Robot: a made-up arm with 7 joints.
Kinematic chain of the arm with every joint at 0, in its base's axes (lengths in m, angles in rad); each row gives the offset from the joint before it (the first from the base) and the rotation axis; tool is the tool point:
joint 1: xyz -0.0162 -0.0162 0.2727 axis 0 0.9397 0.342
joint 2: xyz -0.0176 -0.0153 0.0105 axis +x
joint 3: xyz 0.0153 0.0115 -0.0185 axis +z
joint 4: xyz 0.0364 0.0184 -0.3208 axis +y
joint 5: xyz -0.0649 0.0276 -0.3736 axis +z
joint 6: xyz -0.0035 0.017 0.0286 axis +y
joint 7: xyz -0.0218 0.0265 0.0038 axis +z
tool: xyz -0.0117 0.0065 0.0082
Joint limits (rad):
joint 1: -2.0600..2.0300
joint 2: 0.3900..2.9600
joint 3: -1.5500..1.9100
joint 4: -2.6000..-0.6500
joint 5: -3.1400..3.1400
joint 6: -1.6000..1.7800
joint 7: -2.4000..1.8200
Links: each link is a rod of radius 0.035 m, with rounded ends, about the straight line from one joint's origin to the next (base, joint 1, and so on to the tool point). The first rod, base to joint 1, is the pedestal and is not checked.
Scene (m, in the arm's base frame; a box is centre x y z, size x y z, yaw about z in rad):
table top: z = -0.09
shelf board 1: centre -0.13 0.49 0 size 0.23 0.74 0.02 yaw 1.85
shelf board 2: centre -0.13 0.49 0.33 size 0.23 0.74 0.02 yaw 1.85
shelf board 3: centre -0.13 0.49 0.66 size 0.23 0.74 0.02 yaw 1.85
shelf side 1: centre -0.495 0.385 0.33 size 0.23 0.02 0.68 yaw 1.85
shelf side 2: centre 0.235 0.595 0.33 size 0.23 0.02 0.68 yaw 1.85
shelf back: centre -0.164 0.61 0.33 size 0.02 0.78 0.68 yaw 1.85
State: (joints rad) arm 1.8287 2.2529 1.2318 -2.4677 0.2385 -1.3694 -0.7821
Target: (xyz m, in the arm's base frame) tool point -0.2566 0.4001 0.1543
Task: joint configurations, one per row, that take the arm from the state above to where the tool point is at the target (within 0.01 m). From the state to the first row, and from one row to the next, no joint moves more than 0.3 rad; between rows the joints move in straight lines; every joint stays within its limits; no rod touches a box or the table.
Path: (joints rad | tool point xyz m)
1: 1.8690 1.9689 1.0710 -2.3795 0.2617 -1.3523 -0.7880 | 0.3369 0.1585 0.1231
2: 1.9092 1.6849 0.9101 -2.2913 0.2849 -1.3351 -0.7939 | 0.2462 0.3005 0.1140
3: 1.9495 1.4008 0.7493 -2.2032 0.3080 -1.3180 -0.7998 | 0.1014 0.4006 0.1208
4: 1.9897 1.1168 0.5885 -2.1150 0.3312 -1.3009 -0.8057 | -0.0759 0.4369 0.1374
5: 2.0300 0.8328 0.4276 -2.0268 0.3544 -1.2837 -0.8116 | -0.2566 0.4001 0.1543

